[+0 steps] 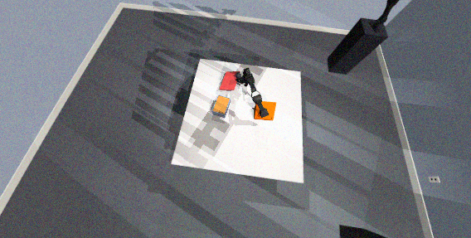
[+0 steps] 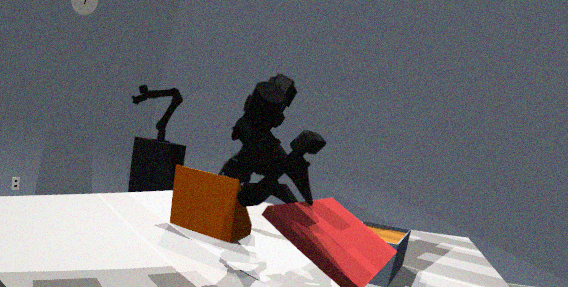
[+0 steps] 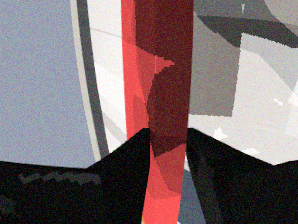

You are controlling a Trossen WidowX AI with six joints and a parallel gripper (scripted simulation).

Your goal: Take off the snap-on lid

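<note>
The red lid lies 70 mm ahead of my gripper tip, 10 mm to the right of it and 30 mm below it. Round my gripper tip: storage box 120 mm ahead, 280 mm to the left, 130 mm below.
</note>
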